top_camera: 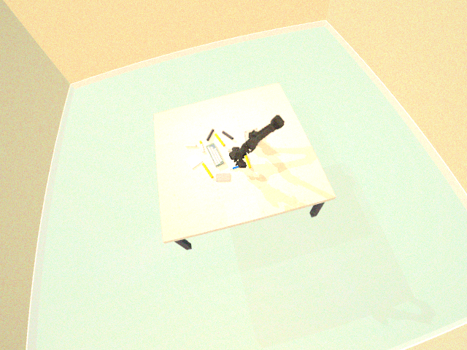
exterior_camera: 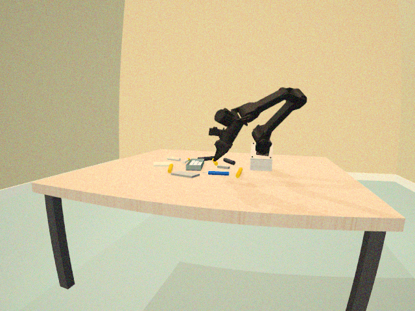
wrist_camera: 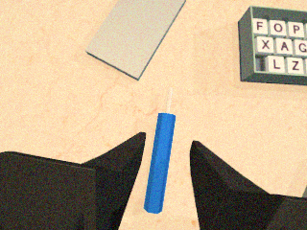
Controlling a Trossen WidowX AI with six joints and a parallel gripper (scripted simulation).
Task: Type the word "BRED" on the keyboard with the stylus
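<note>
Right now the blue stylus is 5 cm below my gripper tip and 1 cm ahead of it. Also, from my gripper tip: white-and-yellow pen (29 cm to the right, 24 cm ahead, 5 cm below).
</note>
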